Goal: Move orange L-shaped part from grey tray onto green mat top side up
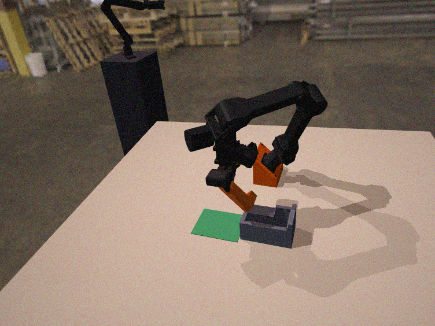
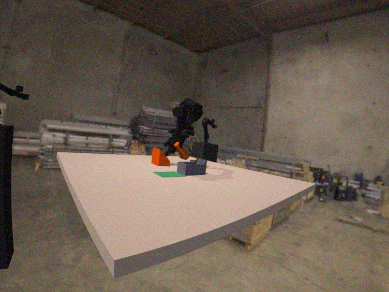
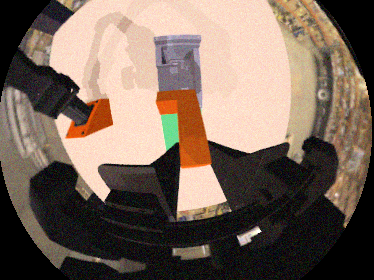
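My gripper tip is now 4 cm to the left of the green mat and 17 cm above it. Also, from my gripper tip: orange L-shaped part: 2 cm behind, 3 cm to the left, 3 cm below; then tray: 1 cm behind, 11 cm to the left, 17 cm below.
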